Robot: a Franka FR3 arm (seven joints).
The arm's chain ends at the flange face. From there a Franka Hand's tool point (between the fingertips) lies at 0.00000 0.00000 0.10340 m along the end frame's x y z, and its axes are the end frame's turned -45 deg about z.
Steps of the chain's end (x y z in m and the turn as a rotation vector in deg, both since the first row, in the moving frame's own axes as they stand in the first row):
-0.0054, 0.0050, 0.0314, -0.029, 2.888, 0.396
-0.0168, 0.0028, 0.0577, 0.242, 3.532, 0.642
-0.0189, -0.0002, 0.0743, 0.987, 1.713, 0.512
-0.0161, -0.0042, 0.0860, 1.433, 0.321, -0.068
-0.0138, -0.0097, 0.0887, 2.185, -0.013, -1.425
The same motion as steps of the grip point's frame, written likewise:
-0.0037, 0.0035, 0.0313, -2.063, 2.022, 0.396
-0.0091, -0.0057, 0.0575, -2.326, 2.669, 0.642
-0.0098, -0.0126, 0.0742, -0.513, 1.909, 0.512
-0.0062, -0.0158, 0.0860, 0.786, 1.240, -0.068
-0.0002, -0.0195, 0.0886, 1.554, 1.536, -1.425

